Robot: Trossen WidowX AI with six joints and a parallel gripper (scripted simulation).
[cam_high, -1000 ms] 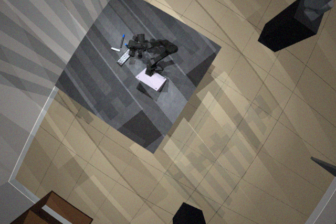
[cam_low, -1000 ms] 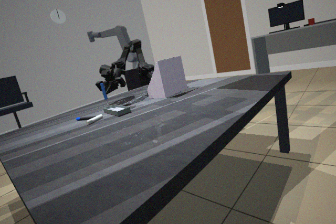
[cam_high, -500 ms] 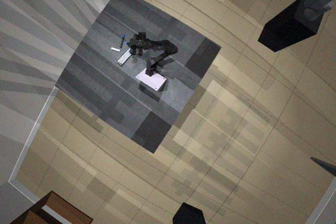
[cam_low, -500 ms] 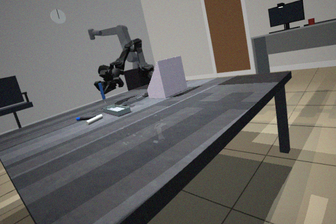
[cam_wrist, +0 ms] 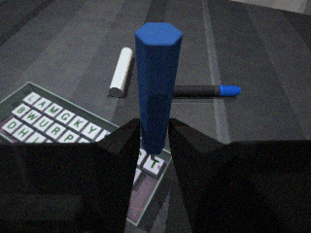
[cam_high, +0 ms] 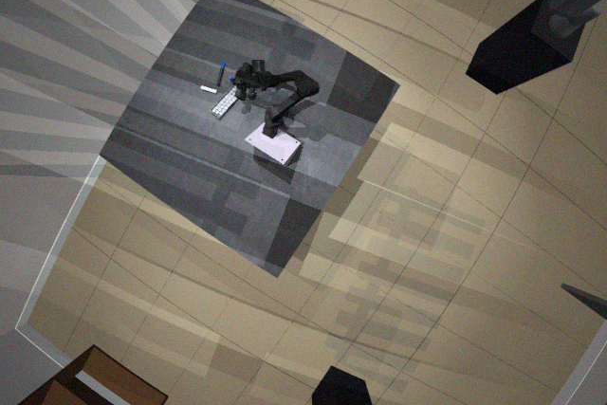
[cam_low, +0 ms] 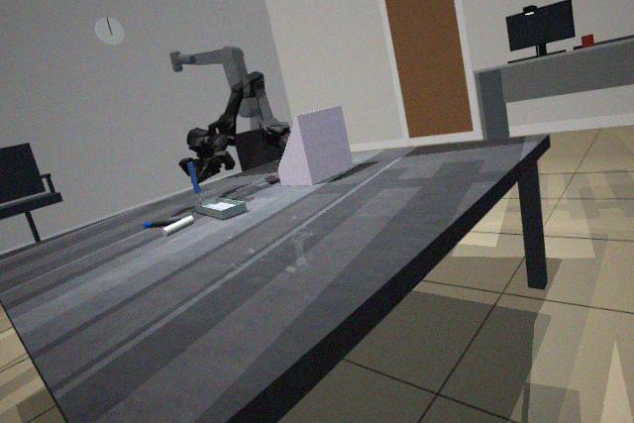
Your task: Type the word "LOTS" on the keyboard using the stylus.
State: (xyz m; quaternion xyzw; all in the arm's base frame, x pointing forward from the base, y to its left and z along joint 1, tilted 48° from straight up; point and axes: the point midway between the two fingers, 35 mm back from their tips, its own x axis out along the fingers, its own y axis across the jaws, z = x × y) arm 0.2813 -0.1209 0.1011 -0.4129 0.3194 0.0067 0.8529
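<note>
Right now the white cylinder is 140 mm ahead of my gripper tip, 90 mm to the left of it and 80 mm below it. Round my gripper tip: blue-tipped dark pen: 130 mm ahead, 80 mm below, 50 mm to the right; then blue hexagonal stylus: 20 mm below.
</note>
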